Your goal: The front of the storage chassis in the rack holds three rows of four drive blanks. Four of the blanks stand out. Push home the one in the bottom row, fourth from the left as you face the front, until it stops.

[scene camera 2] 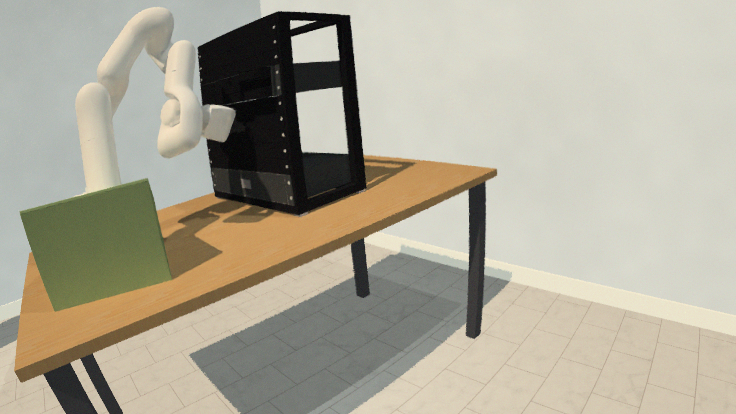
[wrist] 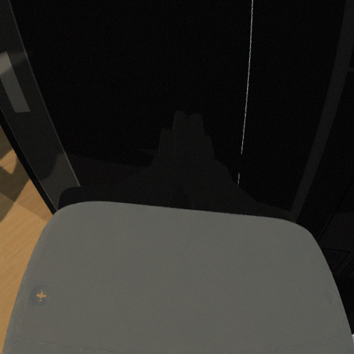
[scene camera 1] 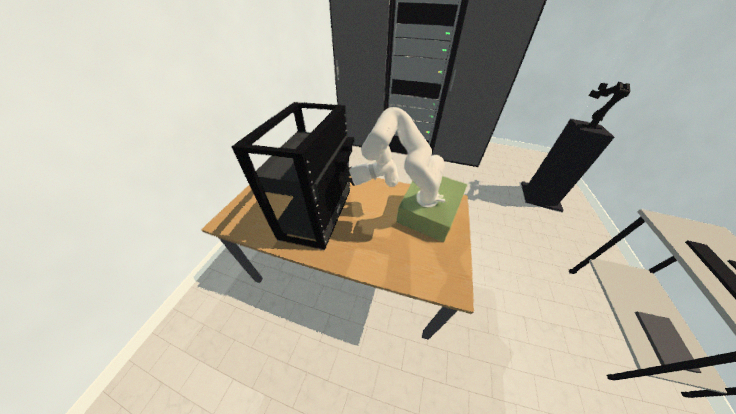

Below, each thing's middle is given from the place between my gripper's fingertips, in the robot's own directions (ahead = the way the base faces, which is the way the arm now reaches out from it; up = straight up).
I see my gripper 13 cm short of the black rack (scene camera 2: 264,166), 7 cm to the right of it and 3 cm below it.
